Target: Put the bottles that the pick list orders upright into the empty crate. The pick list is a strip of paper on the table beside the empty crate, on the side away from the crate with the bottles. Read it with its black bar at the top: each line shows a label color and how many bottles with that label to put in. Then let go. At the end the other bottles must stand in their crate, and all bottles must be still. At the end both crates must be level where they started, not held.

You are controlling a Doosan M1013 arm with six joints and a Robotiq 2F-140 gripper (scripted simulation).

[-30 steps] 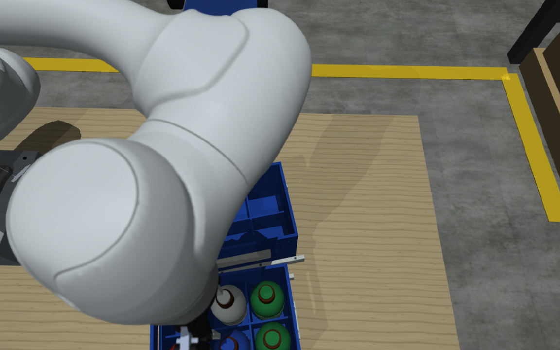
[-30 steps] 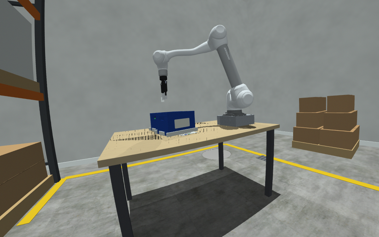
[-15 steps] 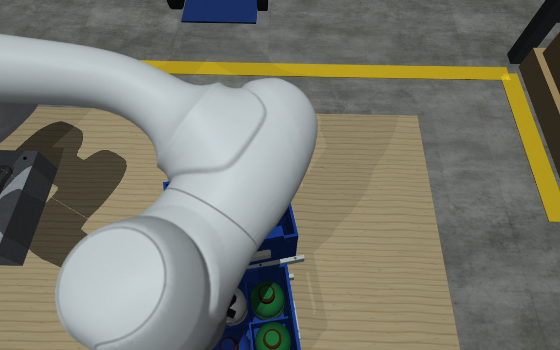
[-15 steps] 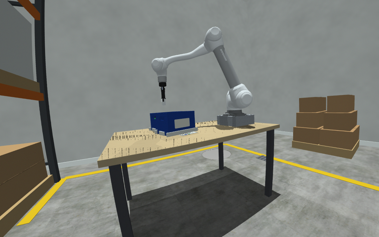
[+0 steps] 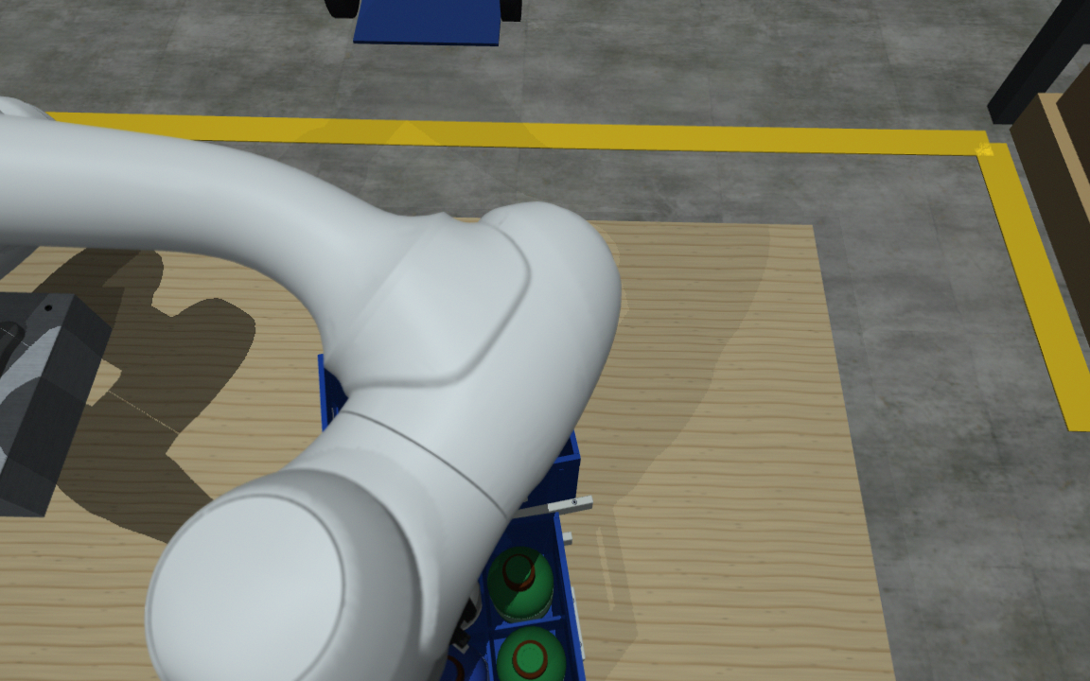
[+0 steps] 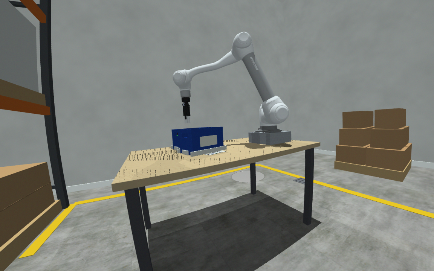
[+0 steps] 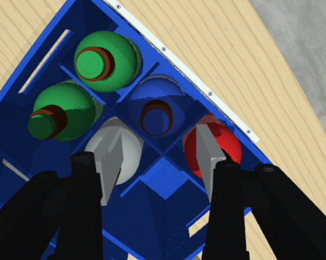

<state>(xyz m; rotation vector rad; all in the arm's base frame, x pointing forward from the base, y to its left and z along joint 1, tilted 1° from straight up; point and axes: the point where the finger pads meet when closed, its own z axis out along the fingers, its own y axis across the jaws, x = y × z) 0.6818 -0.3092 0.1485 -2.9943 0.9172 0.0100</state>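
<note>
Right now the blue bottle is 170 mm below my hand. The rest, counted from my hand: pick list: 70 mm behind, 400 mm to the left, 250 mm below; then white bottle: 20 mm behind, 90 mm to the left, 170 mm below; then red bottle: 90 mm behind, 20 mm to the right, 170 mm below.
</note>
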